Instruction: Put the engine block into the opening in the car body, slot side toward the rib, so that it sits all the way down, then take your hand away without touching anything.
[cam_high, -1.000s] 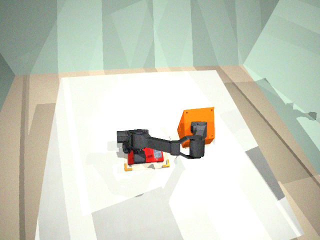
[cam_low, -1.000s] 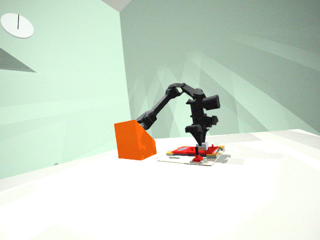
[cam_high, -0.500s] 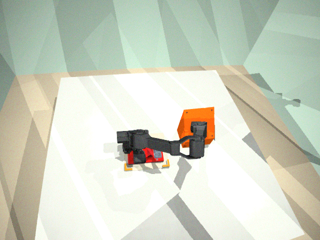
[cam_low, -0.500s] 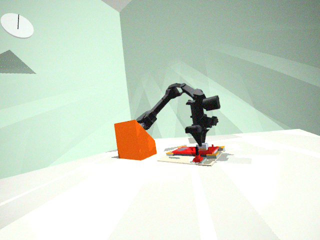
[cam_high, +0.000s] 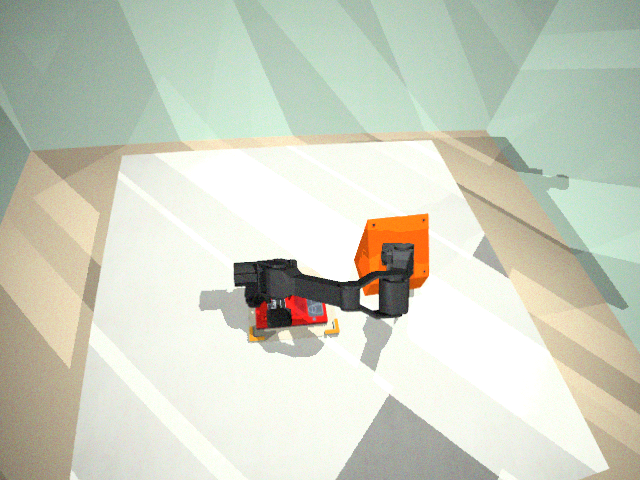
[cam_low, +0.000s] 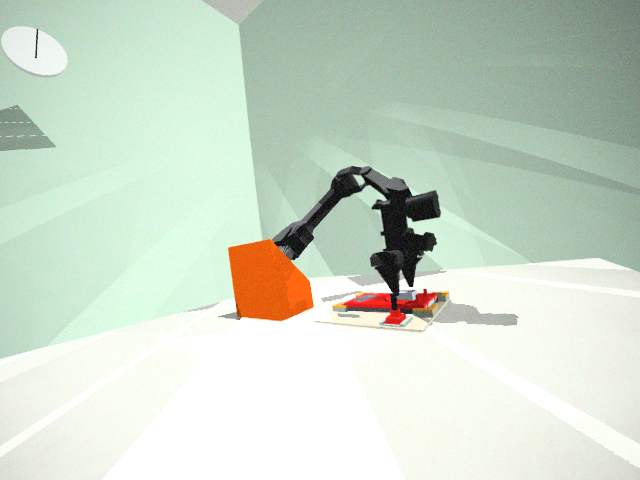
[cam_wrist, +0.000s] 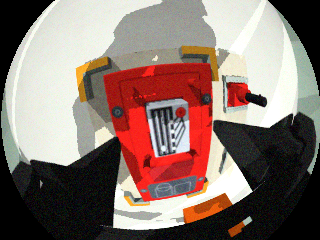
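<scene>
My gripper tip is 20 mm above the engine block. Round my gripper tip: black post 20 mm ahead, 110 mm to the right, 10 mm below.
</scene>
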